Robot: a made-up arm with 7 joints. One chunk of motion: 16 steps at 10 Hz.
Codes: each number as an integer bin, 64 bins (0 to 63) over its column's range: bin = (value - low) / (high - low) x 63, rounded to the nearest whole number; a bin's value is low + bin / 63 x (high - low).
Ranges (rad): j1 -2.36..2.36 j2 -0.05..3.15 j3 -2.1..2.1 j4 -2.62..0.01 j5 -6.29..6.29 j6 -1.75..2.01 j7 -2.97..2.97
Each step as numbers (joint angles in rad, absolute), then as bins.
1 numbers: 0.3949 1.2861 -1.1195 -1.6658 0.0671 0.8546 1.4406
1 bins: 37 26 15 23 32 44 47
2 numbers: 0.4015 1.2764 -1.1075 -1.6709 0.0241 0.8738 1.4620
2 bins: 37 26 15 23 32 44 47
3 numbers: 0.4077 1.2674 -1.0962 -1.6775 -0.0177 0.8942 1.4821
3 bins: 37 26 15 23 31 44 47
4 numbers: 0.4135 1.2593 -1.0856 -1.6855 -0.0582 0.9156 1.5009
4 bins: 37 26 15 22 31 45 47
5 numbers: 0.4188 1.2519 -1.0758 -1.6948 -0.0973 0.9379 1.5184
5 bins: 37 26 15 22 31 45 48
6 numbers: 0.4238 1.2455 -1.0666 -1.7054 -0.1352 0.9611 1.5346
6 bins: 37 26 16 22 31 45 48
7 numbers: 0.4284 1.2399 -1.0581 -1.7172 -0.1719 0.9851 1.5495
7 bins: 37 25 16 22 31 46 48
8 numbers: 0.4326 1.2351 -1.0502 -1.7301 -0.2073 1.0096 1.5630
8 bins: 37 25 16 21 30 46 48
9 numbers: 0.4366 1.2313 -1.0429 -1.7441 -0.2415 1.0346 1.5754
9 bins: 37 25 16 21 30 47 48
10 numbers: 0.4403 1.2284 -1.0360 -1.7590 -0.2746 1.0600 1.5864
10 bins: 37 25 16 21 30 47 48
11 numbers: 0.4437 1.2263 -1.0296 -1.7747 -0.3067 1.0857 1.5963
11 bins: 37 25 16 20 30 48 48
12 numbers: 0.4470 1.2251 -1.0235 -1.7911 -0.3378 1.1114 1.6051
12 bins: 37 25 16 20 30 48 49
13 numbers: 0.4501 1.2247 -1.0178 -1.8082 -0.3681 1.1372 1.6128
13 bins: 38 25 16 19 30 48 49
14 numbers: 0.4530 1.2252 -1.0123 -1.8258 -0.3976 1.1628 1.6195
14 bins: 38 25 16 19 30 49 49
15 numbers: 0.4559 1.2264 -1.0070 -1.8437 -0.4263 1.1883 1.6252
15 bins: 38 25 16 19 29 49 49
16 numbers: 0.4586 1.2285 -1.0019 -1.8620 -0.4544 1.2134 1.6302
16 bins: 38 25 16 18 29 50 49
